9 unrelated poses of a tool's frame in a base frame.
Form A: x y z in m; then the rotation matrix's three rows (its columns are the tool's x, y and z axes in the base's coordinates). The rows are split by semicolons.
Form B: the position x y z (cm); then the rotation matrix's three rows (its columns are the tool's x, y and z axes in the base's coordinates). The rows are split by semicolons. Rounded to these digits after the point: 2 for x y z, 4 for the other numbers.
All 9 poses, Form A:
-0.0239 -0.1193 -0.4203; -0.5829 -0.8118 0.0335; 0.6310 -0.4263 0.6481; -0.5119 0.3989 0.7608
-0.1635 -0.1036 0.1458; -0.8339 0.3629 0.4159; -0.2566 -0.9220 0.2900; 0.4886 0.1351 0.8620
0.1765 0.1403 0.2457; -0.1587 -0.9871 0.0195; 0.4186 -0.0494 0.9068; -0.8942 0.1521 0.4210
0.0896 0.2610 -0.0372; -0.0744 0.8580 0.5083; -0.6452 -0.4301 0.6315; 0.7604 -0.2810 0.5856
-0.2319 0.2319 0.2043; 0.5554 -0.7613 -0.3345; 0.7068 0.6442 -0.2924; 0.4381 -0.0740 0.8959
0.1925 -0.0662 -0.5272; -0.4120 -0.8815 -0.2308; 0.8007 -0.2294 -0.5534; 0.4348 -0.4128 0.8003
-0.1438 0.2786 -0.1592; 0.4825 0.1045 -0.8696; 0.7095 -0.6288 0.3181; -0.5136 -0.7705 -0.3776
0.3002 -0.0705 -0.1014; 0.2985 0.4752 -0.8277; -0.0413 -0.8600 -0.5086; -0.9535 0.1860 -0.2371
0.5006 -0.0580 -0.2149; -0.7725 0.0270 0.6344; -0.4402 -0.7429 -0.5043; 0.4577 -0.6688 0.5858
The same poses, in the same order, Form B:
-2.39 -11.93 -42.03; -0.5829 -0.8118 0.0335; 0.6310 -0.4263 0.6481; -0.5119 0.3989 0.7608
-16.35 -10.36 14.58; -0.8339 0.3629 0.4159; -0.2566 -0.9220 0.2900; 0.4886 0.1351 0.8620
17.65 14.03 24.57; -0.1587 -0.9871 0.0195; 0.4186 -0.0494 0.9068; -0.8942 0.1521 0.4210
8.96 26.10 -3.72; -0.0744 0.8580 0.5083; -0.6452 -0.4301 0.6315; 0.7604 -0.2810 0.5856
-23.19 23.19 20.43; 0.5554 -0.7613 -0.3345; 0.7068 0.6442 -0.2924; 0.4381 -0.0740 0.8959
19.25 -6.62 -52.72; -0.4120 -0.8815 -0.2308; 0.8007 -0.2294 -0.5534; 0.4348 -0.4128 0.8003
-14.38 27.86 -15.92; 0.4825 0.1045 -0.8696; 0.7095 -0.6288 0.3181; -0.5136 -0.7705 -0.3776
30.02 -7.05 -10.14; 0.2985 0.4752 -0.8277; -0.0413 -0.8600 -0.5086; -0.9535 0.1860 -0.2371
50.06 -5.80 -21.49; -0.7725 0.0270 0.6344; -0.4402 -0.7429 -0.5043; 0.4577 -0.6688 0.5858

